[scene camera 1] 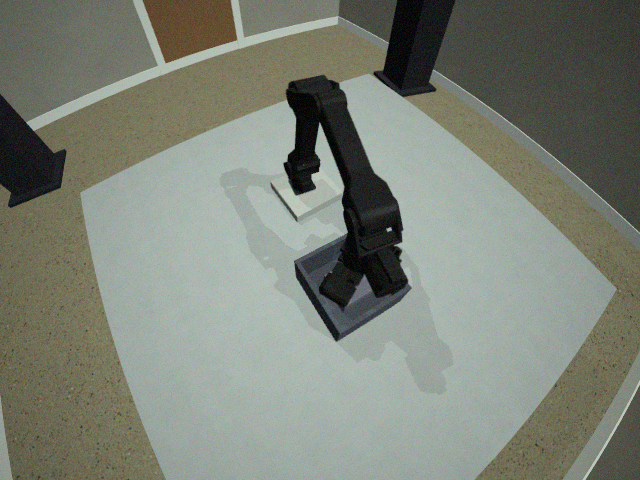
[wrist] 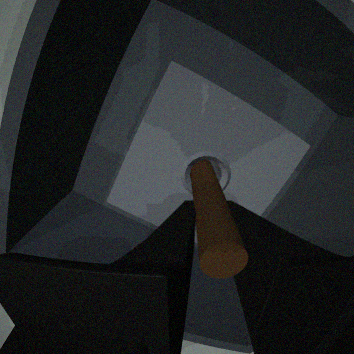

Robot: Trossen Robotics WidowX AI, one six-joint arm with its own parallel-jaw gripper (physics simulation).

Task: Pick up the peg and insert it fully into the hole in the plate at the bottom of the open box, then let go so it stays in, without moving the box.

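Frame: origin at the arm's base, x ahead, y left, z up, level; millimetres.
Seen in the pictures: gripper, fingertip midpoint: (scene camera 1: pixel 349 275) (wrist: pixel 206 209); arm's base at its link origin: (scene camera 1: pixel 302 184).
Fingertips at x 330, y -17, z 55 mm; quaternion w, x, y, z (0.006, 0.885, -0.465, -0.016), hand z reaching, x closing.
Observation:
Offsets run from my fingertips to a thing's top centre. "pt": to the spot under its first point. Level surfaces: height alone.
A brown round peg {4 mm left, 5 mm ahead, 41 mm up} (wrist: pixel 216 225) is held between the dark fingers of my gripper (wrist: pixel 206 209), which is shut on it. In the wrist view the peg's far end overlaps the ring of the hole {pt 6 mm right, 13 mm ahead, 24 mm down} (wrist: pixel 225 175) in the pale square plate {3 mm left, 6 mm ahead, 24 mm down} (wrist: pixel 165 110). Whether the tip is inside the hole or above it I cannot tell. The plate lies at the bottom of the open grey-blue box {3 mm left, 6 mm ahead, 13 mm up} (scene camera 1: pixel 316 298) (wrist: pixel 115 115). In the scene view the gripper reaches down into the box and the peg is hidden.
The arm (scene camera 1: pixel 356 155) rises from a cream base plate (scene camera 1: pixel 302 208) behind the box. The box's walls stand around the fingers on all sides. The box rests on a large pale mat {84 mm down} (scene camera 1: pixel 232 382). Dark pillars (scene camera 1: pixel 416 46) (scene camera 1: pixel 25 155) stand at the mat's back corners.

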